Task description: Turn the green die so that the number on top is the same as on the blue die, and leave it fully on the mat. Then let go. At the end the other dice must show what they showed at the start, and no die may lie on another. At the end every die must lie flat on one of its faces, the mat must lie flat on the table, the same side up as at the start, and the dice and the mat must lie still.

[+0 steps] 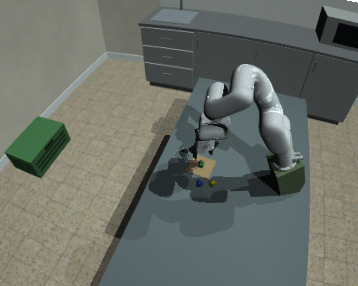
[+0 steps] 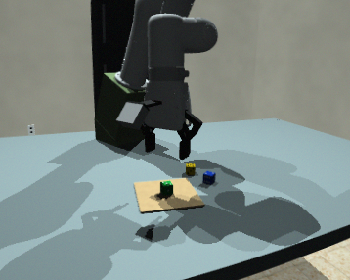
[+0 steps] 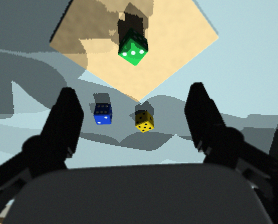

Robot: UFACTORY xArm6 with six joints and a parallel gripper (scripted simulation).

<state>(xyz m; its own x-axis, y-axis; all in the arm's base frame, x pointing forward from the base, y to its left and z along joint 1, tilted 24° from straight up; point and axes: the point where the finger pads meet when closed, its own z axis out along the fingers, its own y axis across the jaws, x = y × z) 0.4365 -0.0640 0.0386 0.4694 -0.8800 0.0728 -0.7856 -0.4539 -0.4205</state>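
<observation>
The green die lies 9 cm below my hand. Also, from my hand: yellow die (8 cm behind, 11 cm to the left, 10 cm below); then tan mat (11 cm below); then blue die (1 cm behind, 13 cm to the left, 10 cm below).
</observation>
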